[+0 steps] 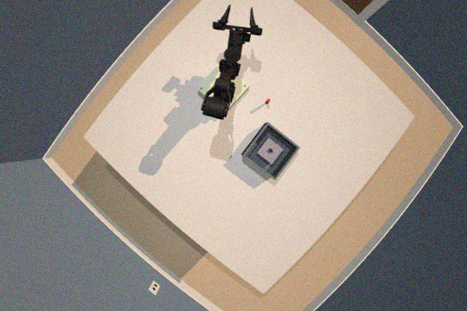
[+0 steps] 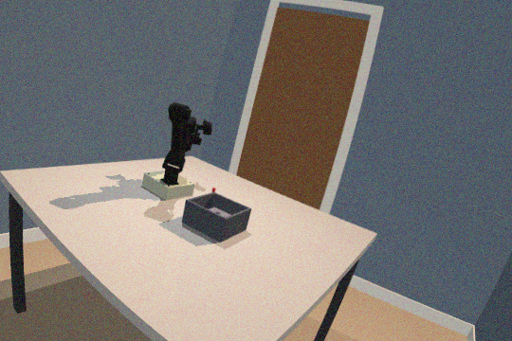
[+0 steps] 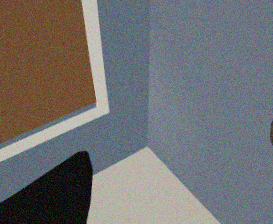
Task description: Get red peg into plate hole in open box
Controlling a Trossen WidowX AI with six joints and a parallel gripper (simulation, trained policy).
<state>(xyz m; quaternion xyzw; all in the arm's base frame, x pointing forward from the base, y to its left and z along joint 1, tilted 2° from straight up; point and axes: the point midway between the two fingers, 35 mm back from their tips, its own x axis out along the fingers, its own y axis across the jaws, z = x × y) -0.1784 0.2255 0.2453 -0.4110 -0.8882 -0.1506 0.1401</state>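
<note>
Now: gripper tip 34 cm short of the red peg, 28 cm above it and 11 cm to the left of it. Round my gripper tip: grey box: 52 cm ahead, 30 cm below, 25 cm to the right; bottom plate: 52 cm ahead, 28 cm below, 25 cm to the right.
</note>
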